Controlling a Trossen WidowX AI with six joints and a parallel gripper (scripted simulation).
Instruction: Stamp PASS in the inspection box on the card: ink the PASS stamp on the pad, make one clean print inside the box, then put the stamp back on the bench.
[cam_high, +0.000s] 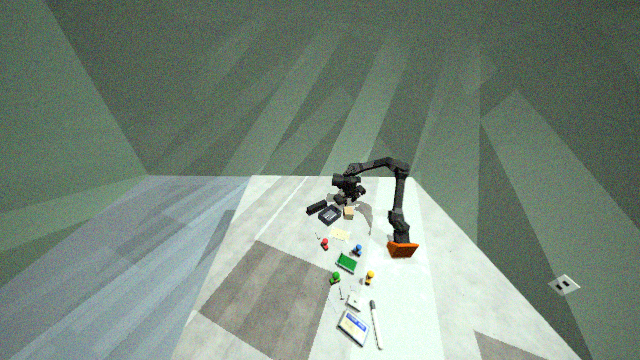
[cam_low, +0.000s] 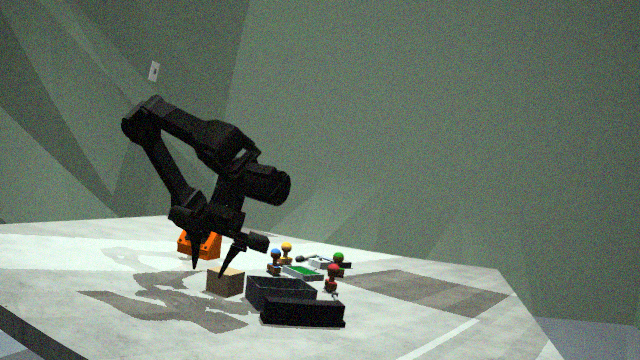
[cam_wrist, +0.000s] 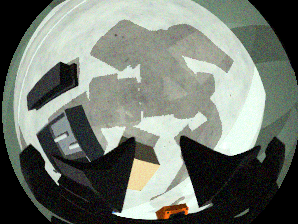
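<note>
Right now the dark tray is 12 cm ahead of my gripper tip, 7 cm to the left of it and 3 cm below it. Round my gripper tip: tan block: 6 cm to the left, 2 cm below, 1 cm ahead; card: 19 cm to the left, 8 cm ahead, 5 cm below; black box: 19 cm ahead, 3 cm below.
</note>
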